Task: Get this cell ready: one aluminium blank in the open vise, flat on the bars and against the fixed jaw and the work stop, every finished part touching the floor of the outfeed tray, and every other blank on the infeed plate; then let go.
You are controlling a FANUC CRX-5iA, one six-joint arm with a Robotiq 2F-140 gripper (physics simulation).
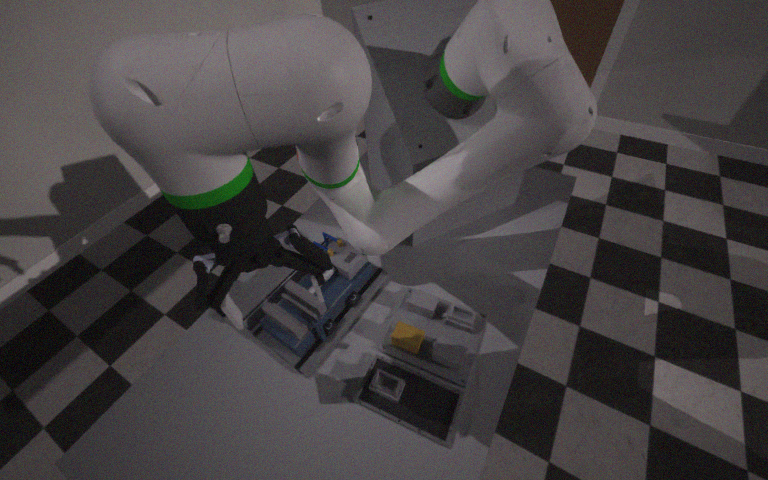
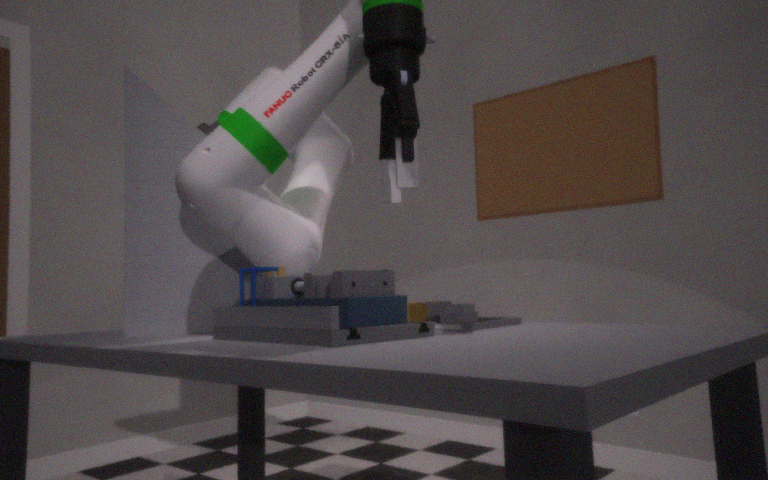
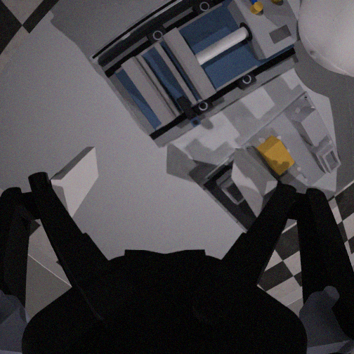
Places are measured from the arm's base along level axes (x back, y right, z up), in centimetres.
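Pixels of known places: gripper, fingertip midpoint: [image 1: 281, 308] [image 2: 399, 196]; arm's base, origin of the base link: [image 1: 454, 86].
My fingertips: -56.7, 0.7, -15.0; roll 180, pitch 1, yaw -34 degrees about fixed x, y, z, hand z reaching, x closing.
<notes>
Ahead of a thing's pixels: the offset from my fingertips to its top centre, as dx, dy, dz. "*": to the spot under its first point.
My gripper [image 1: 275, 302] [image 2: 400, 189] [image 3: 164, 161] is open and empty, high above the table. The blue vise {+11.2, +6.8, -10.8} [image 1: 339, 288] [image 2: 373, 311] [image 3: 215, 30] has its jaws apart; narrow bars and blue bed show between the fixed jaw [image 3: 145, 90] and the moving jaw [image 3: 187, 62]. The work stop [image 3: 187, 107] is at the vise's side. On the infeed plate {+19.6, -19.4, -19.9} [image 1: 434, 327] [image 3: 290, 125] are a grey blank {+23.4, -14.2, -16.3} [image 1: 421, 305] [image 3: 307, 120], another grey blank {+16.2, -24.7, -16.3} [image 1: 450, 352] and a hollowed finished part {+25.1, -23.0, -16.4} [image 1: 461, 316] [image 3: 329, 156]. A similar hollowed part {+4.3, -17.7, -16.6} [image 1: 387, 384] [image 3: 231, 189] lies in the outfeed tray [image 1: 430, 407].
A yellow block {+14.6, -15.9, -16.3} [image 1: 407, 337] [image 2: 417, 312] [image 3: 276, 155] stands on the infeed plate, beside a grey blank. The vise's screw {* +16.3, +7.1, -12.9} [image 2: 297, 286] [image 3: 222, 45] and grey end housing {* +19.4, +3.0, -11.1} [image 1: 349, 263] [image 3: 275, 32] lie beyond the moving jaw. A blue bracket [image 1: 327, 241] [image 2: 249, 285] rises near the housing.
</notes>
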